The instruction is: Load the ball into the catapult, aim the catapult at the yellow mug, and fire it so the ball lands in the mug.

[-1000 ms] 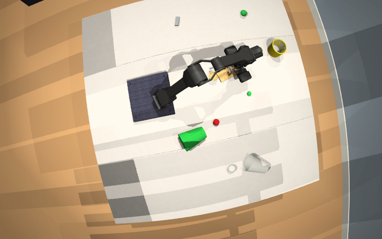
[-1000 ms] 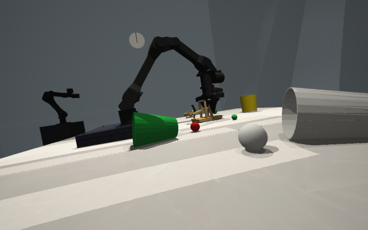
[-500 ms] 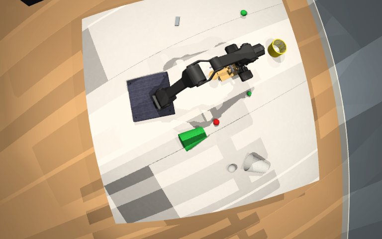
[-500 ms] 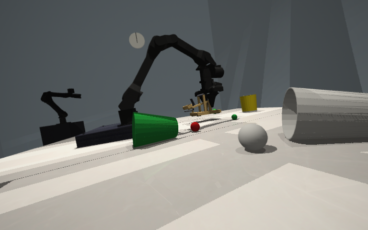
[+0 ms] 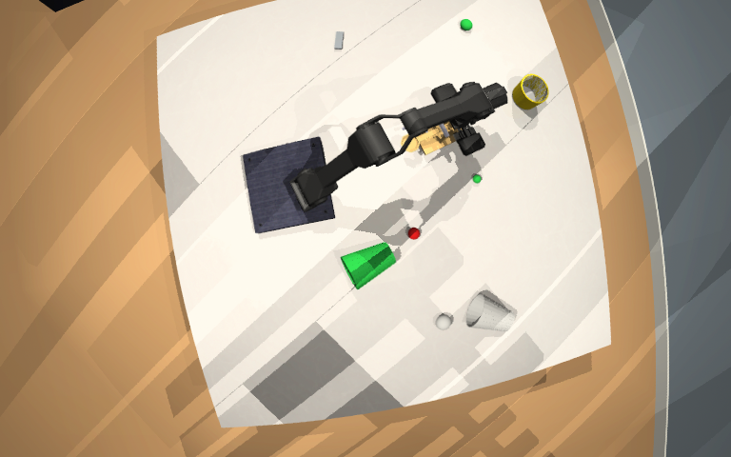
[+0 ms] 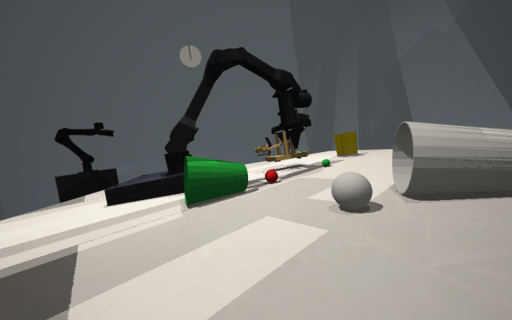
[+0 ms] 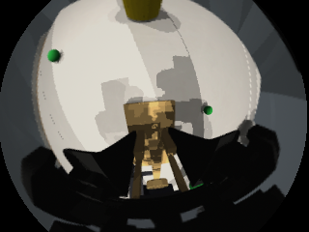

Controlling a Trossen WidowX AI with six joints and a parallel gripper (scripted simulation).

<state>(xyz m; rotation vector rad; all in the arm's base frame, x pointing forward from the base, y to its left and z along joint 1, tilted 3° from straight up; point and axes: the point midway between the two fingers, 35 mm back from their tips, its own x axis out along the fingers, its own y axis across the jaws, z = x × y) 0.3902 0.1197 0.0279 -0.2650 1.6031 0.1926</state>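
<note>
My gripper tip is 150 mm past the red ball, 260 mm to the left of it and 50 mm above it. The rest, counted from my gripper tip: wooden catapult 70 mm behind, 10 mm to the right, 20 mm above; then small green ball 60 mm ahead, 150 mm to the right, 50 mm below; then yellow mug 270 mm ahead, 80 mm to the left, 40 mm below.
</note>
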